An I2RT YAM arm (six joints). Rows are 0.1 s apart.
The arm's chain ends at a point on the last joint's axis. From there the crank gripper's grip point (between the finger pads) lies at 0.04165 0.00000 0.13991 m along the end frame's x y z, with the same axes.
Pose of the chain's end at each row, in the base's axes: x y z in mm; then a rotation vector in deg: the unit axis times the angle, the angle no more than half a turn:
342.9, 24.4, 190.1, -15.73, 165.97, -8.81
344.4, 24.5, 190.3, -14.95, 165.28, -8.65
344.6, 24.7, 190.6, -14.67, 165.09, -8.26
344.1, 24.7, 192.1, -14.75, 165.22, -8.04
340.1, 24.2, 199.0, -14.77, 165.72, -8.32
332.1, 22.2, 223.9, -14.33, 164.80, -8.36
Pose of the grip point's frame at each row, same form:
335.8, 4.7, 45.6, -15.73, 165.97, -8.81
339.2, 5.4, 45.7, -14.95, 165.28, -8.65
339.9, 6.3, 45.9, -14.67, 165.09, -8.26
339.0, 6.7, 47.3, -14.75, 165.22, -8.04
333.7, 5.6, 54.3, -14.77, 165.72, -8.32
328.1, 3.8, 79.1, -14.33, 164.80, -8.36

